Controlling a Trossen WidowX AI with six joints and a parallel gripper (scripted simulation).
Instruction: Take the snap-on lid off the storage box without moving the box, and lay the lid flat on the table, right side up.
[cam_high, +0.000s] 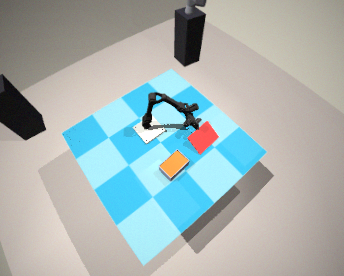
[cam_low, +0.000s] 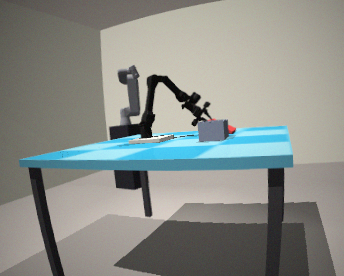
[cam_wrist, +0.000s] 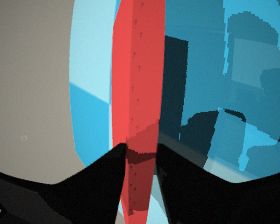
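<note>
My gripper tip is now 70 mm short of the red lid, 30 mm above it and 10 mm to the right of it. Also, from my gripper tip: grey storage box (330 mm to the right, 140 mm ahead, 30 mm below).
</note>
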